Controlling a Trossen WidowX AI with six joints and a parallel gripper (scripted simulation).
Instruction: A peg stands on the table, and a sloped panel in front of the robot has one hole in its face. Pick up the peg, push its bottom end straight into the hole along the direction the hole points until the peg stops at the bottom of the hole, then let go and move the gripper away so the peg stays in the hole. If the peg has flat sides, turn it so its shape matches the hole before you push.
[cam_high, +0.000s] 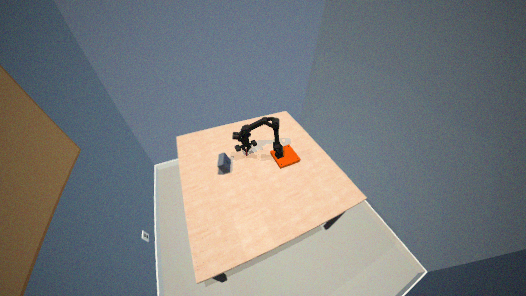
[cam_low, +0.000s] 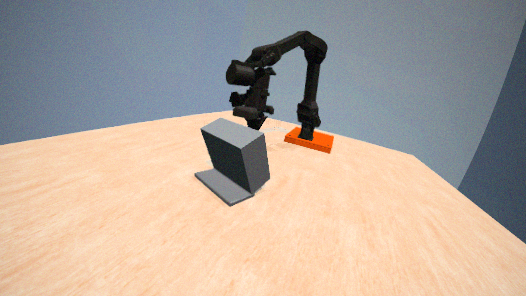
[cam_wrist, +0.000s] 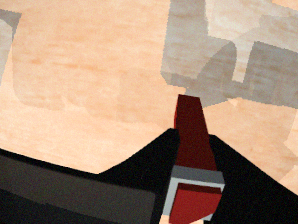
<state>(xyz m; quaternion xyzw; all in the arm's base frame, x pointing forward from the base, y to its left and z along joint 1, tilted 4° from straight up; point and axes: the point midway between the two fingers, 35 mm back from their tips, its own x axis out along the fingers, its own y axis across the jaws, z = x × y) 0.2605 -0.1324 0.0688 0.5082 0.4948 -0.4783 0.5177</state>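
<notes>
My gripper tip is now 22 cm short of the grey sloped panel, 6 cm to the right of it and 2 cm below it. Also, from my gripper tip: thin grey foot plate 24 cm ahead, 6 cm to the left, 4 cm below; red peg 2 cm above.
</notes>
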